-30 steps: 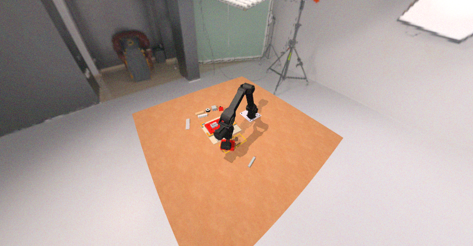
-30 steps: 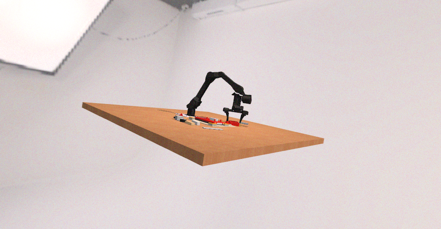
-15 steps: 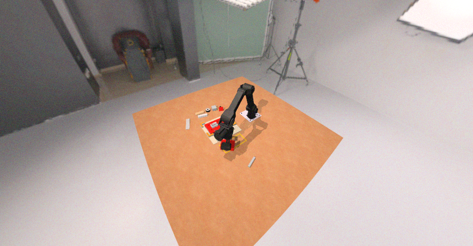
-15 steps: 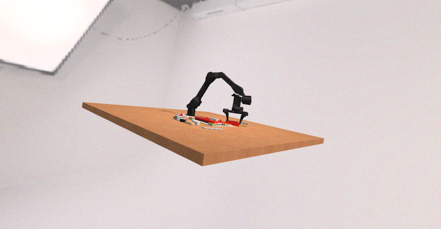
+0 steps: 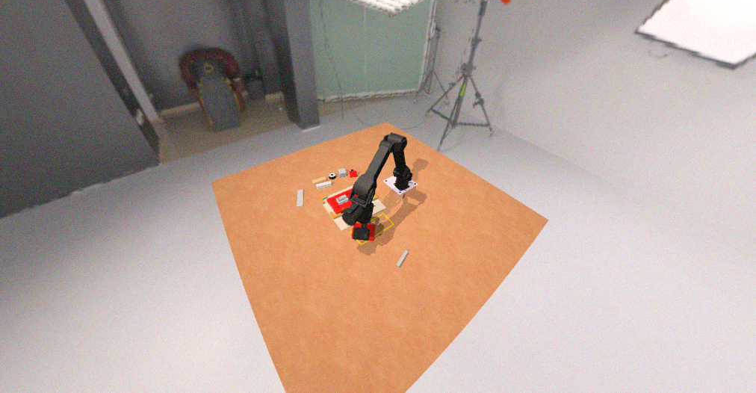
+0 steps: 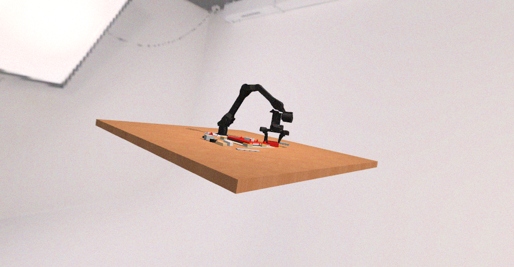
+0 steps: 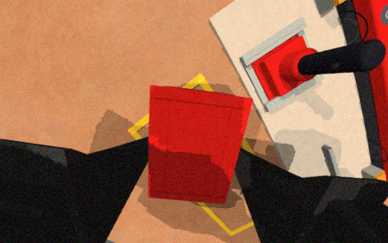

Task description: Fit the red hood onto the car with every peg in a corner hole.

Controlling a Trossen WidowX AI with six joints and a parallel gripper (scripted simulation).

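The grey engine block lies 20 cm to the right of my gripper tip and 1 cm above it. Also, from my gripper tip: red hood 1 cm above; cream jig 19 cm to the right, 3 cm behind.
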